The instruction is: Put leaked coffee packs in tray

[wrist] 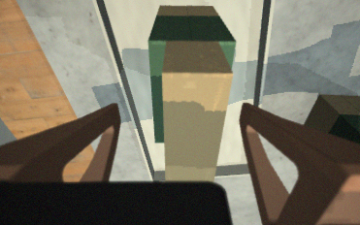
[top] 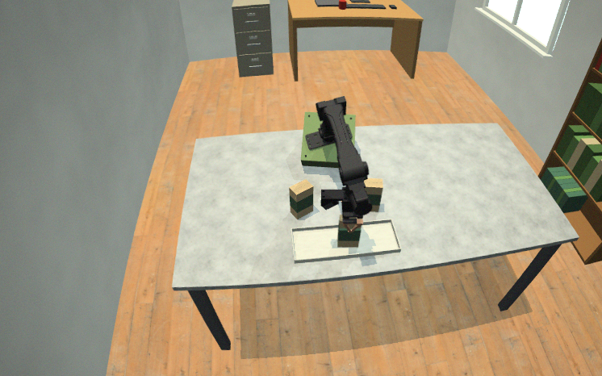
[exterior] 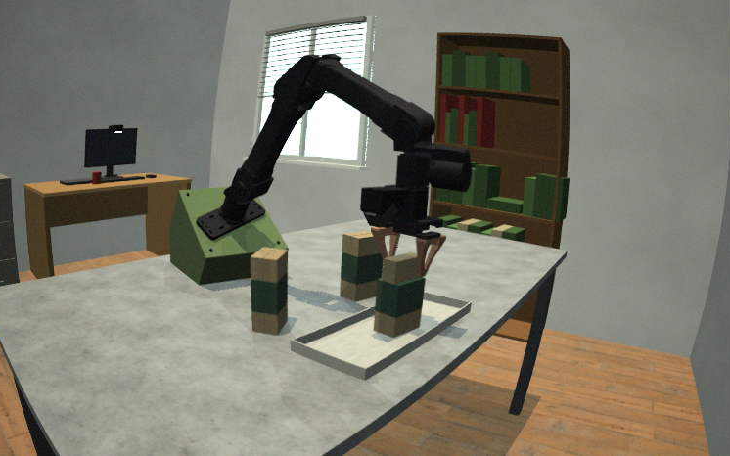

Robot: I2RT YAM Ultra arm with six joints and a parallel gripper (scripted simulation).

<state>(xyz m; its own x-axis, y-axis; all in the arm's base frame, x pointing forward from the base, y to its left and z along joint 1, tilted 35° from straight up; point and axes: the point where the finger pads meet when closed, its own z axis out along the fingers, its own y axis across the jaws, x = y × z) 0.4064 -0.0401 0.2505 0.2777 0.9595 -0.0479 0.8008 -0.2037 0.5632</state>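
My gripper is now 12 cm above the shallow tray and 1 cm past it.
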